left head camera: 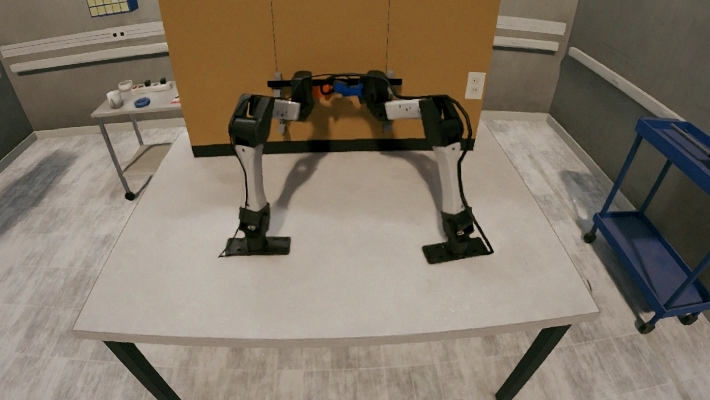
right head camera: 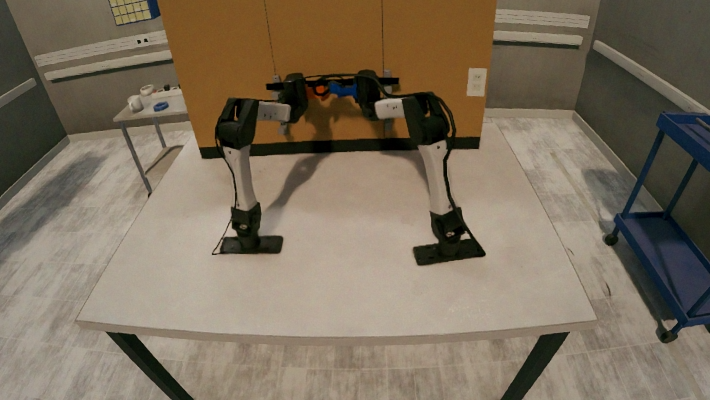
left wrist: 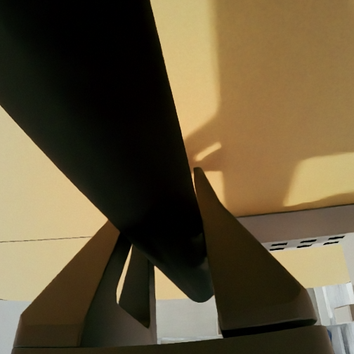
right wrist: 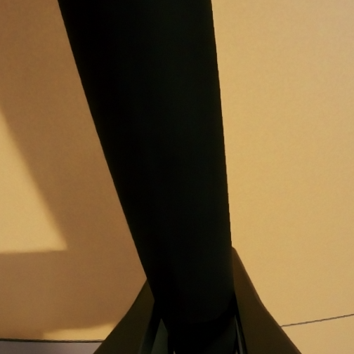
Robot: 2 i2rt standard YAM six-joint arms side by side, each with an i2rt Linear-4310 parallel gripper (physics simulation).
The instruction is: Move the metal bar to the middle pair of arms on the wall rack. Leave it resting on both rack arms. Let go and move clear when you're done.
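The black metal bar [left head camera: 333, 81] [right head camera: 390, 81] [left wrist: 100, 115] [right wrist: 160, 150] is roughly level in front of the upper visible rack brackets. Whether it rests on rack arms cannot be told. Lower rack hardware shows at the left [left head camera: 283, 126] [right head camera: 283, 128] and right [left head camera: 387, 126] [right head camera: 388, 127]; the arms hide the rest of the rack. My left gripper [left wrist: 170, 180] is shut on the bar, with its fingers on both sides. My right gripper [right wrist: 198, 256] is also shut on it. In the head views both fingertips are hidden by the wrists and the bar.
The rack is on an orange-brown panel [left head camera: 220, 60] [right head camera: 220, 60] behind the table [left head camera: 340, 290] [right head camera: 340, 290]. Cables loop over both arms near the bar. A side table [left head camera: 102, 111] [right head camera: 122, 116] stands left, and a blue cart [left head camera: 620, 172] [right head camera: 645, 165] right.
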